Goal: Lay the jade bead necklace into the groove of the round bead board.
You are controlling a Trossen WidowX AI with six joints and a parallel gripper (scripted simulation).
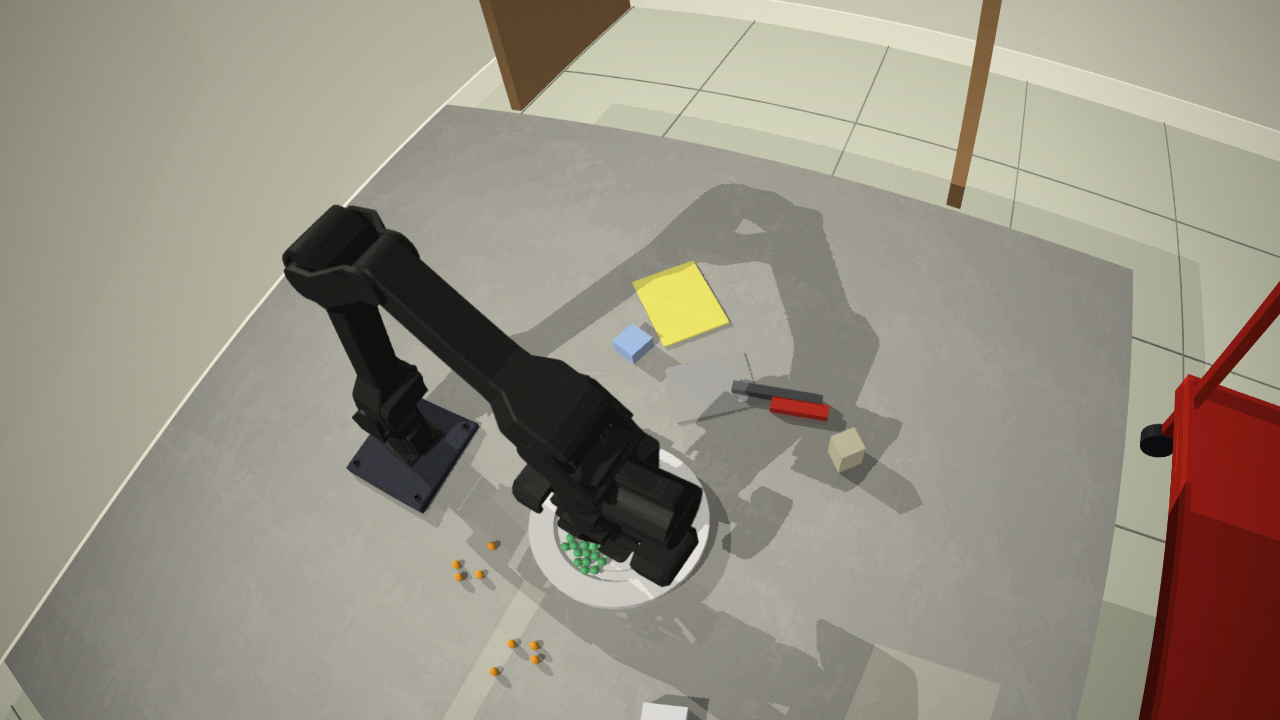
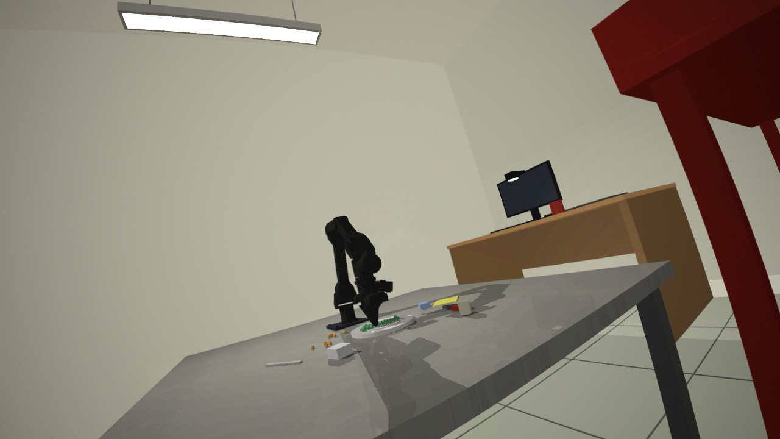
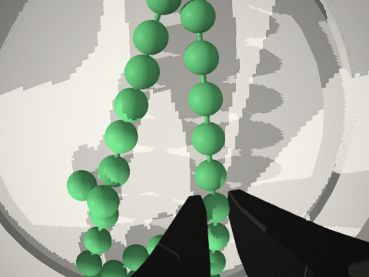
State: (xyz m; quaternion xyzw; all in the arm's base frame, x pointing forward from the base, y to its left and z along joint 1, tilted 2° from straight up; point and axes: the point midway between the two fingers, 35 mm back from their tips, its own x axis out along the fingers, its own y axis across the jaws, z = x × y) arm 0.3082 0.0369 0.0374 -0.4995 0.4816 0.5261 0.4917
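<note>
Right now the inner disc is 20 mm to the left of my gripper tip, 20 mm behind it and 10 mm below it. From my gripper tip the other things lie so: grey sheet: 230 mm to the left, 30 mm behind, 20 mm below; then red bar: 260 mm to the left, 60 mm ahead, 10 mm below; then bead board: 20 mm to the left, 20 mm behind, 10 mm below.
</note>
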